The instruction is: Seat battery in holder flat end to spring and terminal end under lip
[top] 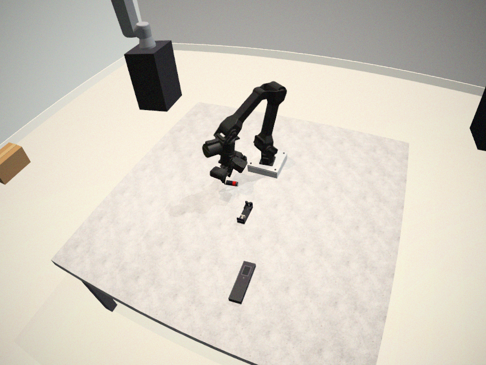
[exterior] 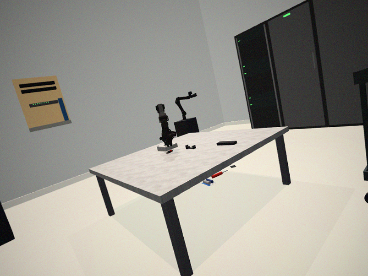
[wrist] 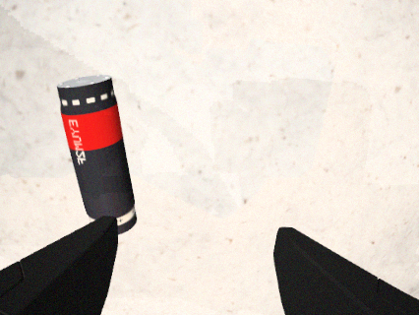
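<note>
The battery lies 30 mm behind my gripper tip, 10 mm to the left of it and 50 mm below it. The rest, counted from my gripper tip: black remote control 430 mm ahead, 210 mm to the left, 40 mm below; red screwdriver 410 mm ahead, 80 mm to the left, 250 mm below.
</note>
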